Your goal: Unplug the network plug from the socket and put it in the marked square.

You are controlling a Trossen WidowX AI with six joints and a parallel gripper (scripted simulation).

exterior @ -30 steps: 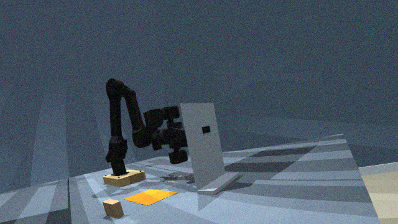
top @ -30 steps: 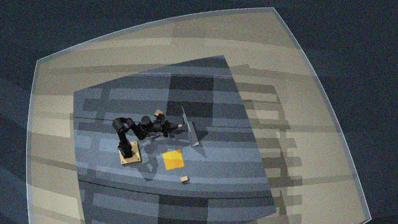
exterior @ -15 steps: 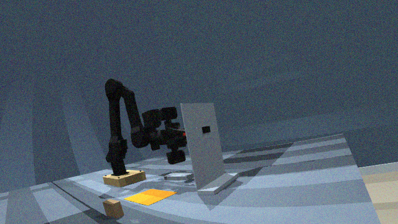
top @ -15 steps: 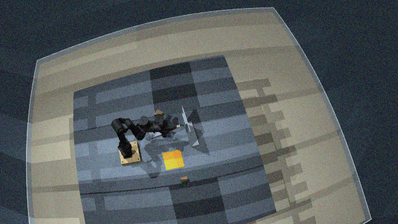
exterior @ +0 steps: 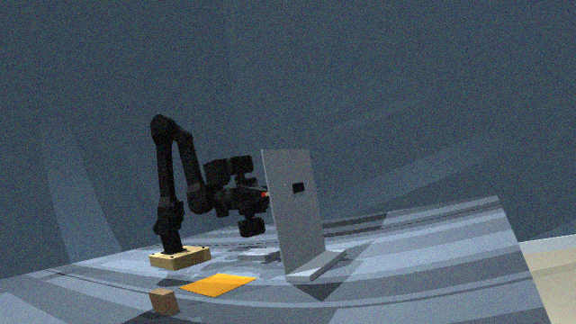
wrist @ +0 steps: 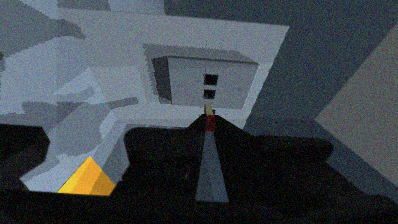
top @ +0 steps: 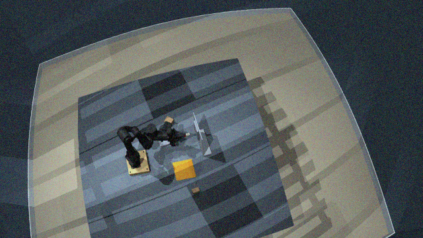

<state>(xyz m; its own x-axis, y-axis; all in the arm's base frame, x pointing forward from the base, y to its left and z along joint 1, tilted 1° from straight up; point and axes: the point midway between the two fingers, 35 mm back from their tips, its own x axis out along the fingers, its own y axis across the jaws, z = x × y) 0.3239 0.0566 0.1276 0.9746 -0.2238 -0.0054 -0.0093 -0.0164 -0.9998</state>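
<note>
Now: gripper tip 80 mm short of the grey panel and 60 mm above it.
</note>
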